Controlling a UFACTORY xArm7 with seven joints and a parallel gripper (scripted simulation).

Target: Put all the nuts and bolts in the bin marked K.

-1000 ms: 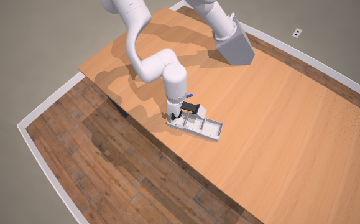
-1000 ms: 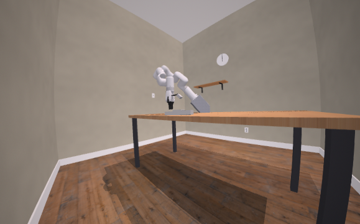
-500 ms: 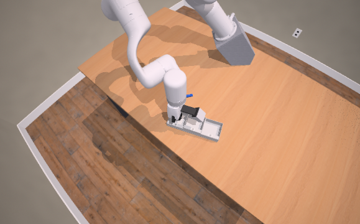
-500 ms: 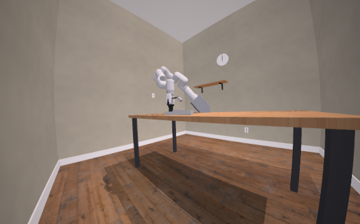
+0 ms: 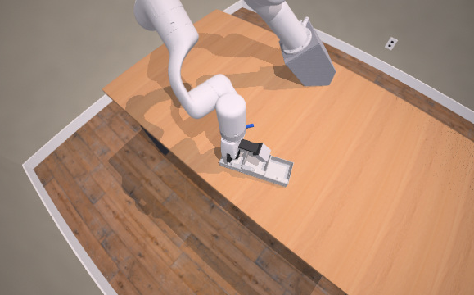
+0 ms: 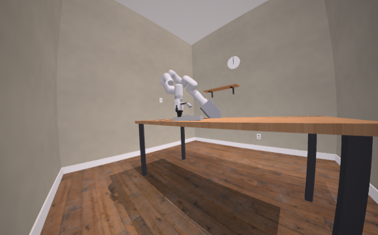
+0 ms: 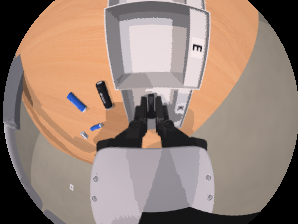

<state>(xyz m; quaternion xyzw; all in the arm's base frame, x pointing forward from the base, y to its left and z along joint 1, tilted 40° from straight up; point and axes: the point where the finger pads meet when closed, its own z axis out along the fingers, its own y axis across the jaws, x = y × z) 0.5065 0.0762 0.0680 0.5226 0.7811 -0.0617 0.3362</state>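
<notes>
My gripper is now 10 mm to the left of the black bolt and 20 mm above it. Round my hand: small black part: 70 mm behind, 10 mm to the right, 30 mm below; then bin: 10 mm behind, 80 mm to the left, 20 mm below; then blue piece: 140 mm behind, 40 mm to the right, 30 mm below.
</notes>
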